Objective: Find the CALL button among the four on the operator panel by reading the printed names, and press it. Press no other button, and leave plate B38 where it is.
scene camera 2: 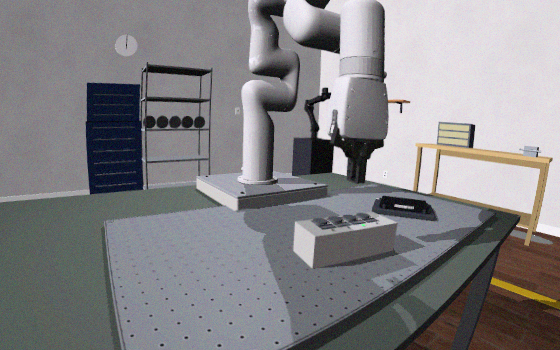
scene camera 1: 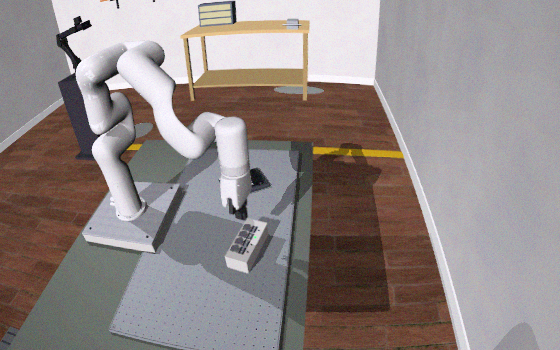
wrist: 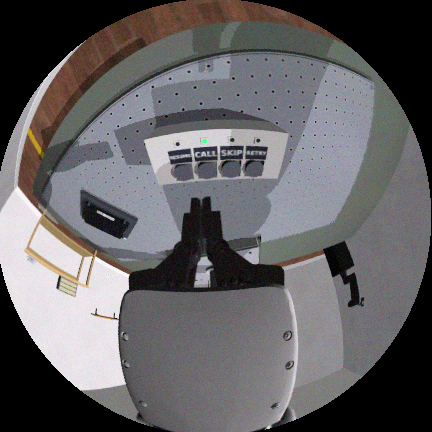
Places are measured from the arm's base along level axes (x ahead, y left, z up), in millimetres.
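Pixels of known places: gripper, fingertip midpoint: (scene camera 2: 355,181) (scene camera 1: 241,217) (wrist: 202,207); arm's base, link origin: (scene camera 2: 257,180) (scene camera 1: 131,209).
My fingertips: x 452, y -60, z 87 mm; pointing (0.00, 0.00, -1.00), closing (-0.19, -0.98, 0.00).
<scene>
Ahead of a thing's pixels: the offset from my fingertips to its top centre. Level surfaces: height alone.
The operator panel @[dz -62, dx +13, dy -23 mm] (scene camera 1: 238,262) (scene camera 2: 356,246) (wrist: 216,134) is a pale box with four round dark buttons. In the wrist view the labels read RESUME, CALL, SKIP and RETRY from left to right. The CALL button @[dz -62, dx -2, dy -5 mm] (wrist: 205,170) is second from the left, and the small lamp @[dz -64, dx +37, dy -12 mm] (wrist: 204,141) above its label glows green. The other three lamps are dark. My gripper (scene camera 1: 241,217) (scene camera 2: 356,181) (wrist: 202,207) is shut and empty, above and apart from the panel, on its robot-base side. A black plate in a dark holder @[dz -92, dx -74, dy +297 mm] (scene camera 1: 259,179) (scene camera 2: 405,206) (wrist: 106,216) lies beyond the panel; its printing is unreadable.
The panel and holder stand on the perforated grey board @[dz -118 mm] (scene camera 1: 200,305) (scene camera 2: 200,300) (wrist: 345,150). The robot's base plate (scene camera 1: 120,242) (scene camera 2: 220,196) is beside them. A wooden bench (scene camera 1: 245,28) (scene camera 2: 485,153) stands by the back wall.
</scene>
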